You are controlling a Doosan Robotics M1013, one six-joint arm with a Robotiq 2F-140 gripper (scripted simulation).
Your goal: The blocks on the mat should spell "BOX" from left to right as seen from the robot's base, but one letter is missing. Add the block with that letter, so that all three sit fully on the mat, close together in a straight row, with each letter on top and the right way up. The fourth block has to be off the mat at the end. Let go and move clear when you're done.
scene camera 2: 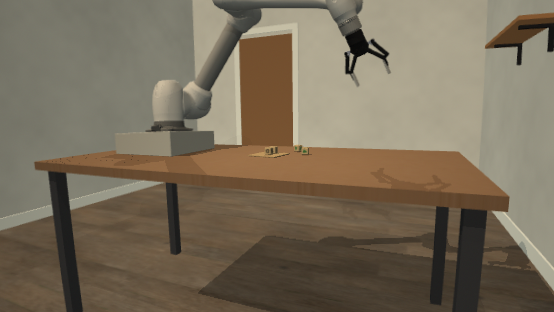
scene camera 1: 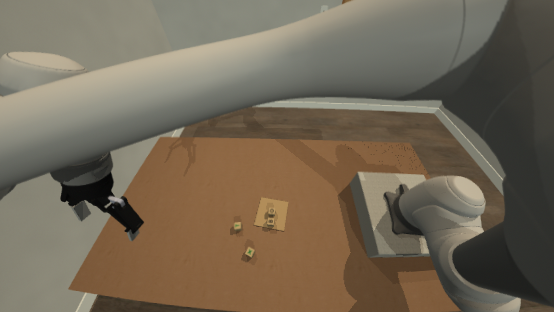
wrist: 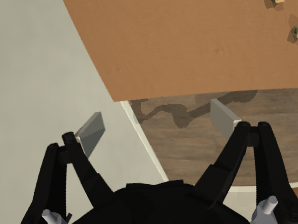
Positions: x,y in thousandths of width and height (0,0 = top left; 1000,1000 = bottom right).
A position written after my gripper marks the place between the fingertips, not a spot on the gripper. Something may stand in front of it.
Note:
I see my gripper (scene camera 1: 198,726).
My gripper is seen too in scene camera 2 (scene camera 2: 674,258) and in the wrist view (wrist: 525,516).

